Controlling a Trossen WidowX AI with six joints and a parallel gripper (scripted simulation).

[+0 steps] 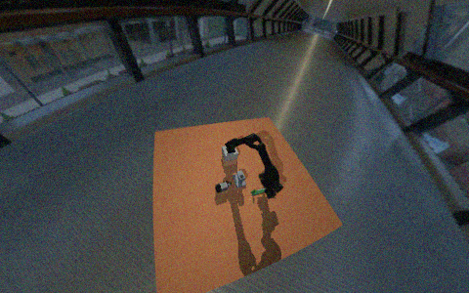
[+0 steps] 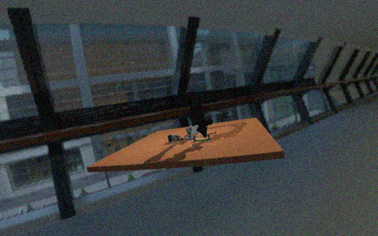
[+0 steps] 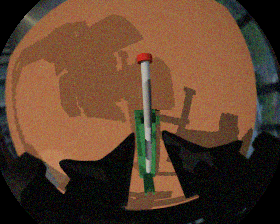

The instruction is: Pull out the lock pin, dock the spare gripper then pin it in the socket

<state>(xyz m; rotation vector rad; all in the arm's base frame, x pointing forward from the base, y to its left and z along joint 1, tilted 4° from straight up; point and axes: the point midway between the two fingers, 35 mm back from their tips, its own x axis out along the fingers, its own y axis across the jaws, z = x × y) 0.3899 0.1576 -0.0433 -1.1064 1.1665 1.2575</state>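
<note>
Now: the green pin cradle 40 mm to the right of my gripper tip. Also, from my gripper tip: grey mount (130 mm behind, 160 mm to the right, 30 mm above); then spare gripper (100 mm behind, 310 mm to the right).
</note>
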